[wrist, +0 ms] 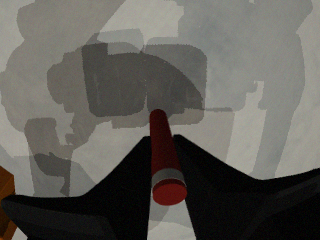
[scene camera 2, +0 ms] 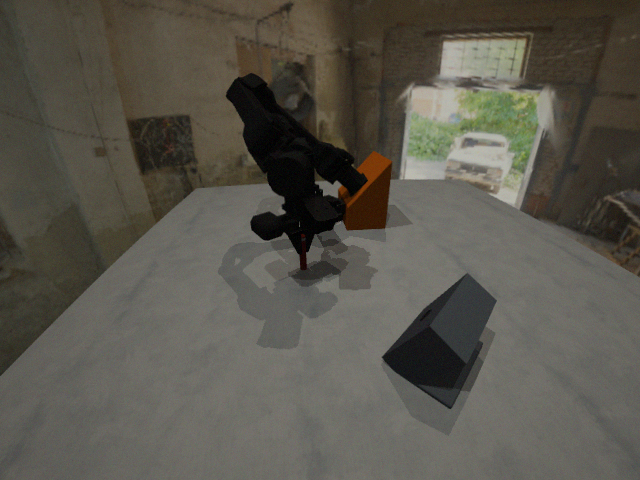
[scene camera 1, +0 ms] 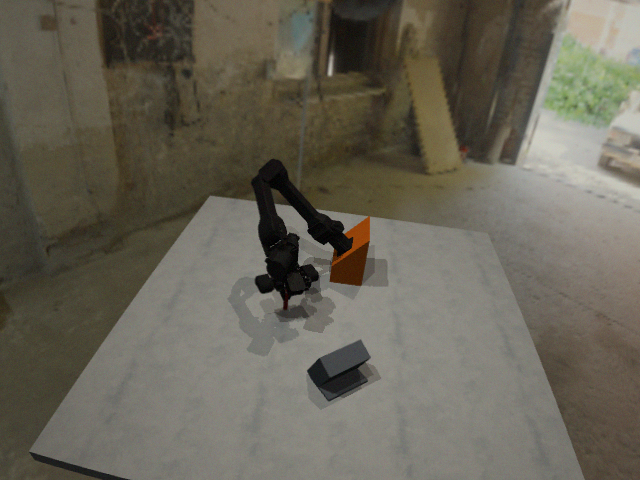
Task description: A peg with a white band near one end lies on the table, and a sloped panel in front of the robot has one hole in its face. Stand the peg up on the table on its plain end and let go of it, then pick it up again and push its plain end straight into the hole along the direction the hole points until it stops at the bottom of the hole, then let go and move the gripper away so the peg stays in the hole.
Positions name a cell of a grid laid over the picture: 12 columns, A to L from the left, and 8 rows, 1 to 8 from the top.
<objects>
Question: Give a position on a dark grey sloped panel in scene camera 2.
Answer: I6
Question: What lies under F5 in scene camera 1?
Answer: The gripper.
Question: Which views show the gripper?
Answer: The wrist view, scene camera 2 and scene camera 1: all of them.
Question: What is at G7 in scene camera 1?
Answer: A dark grey sloped panel.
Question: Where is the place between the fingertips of the gripper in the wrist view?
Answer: At G5
</objects>
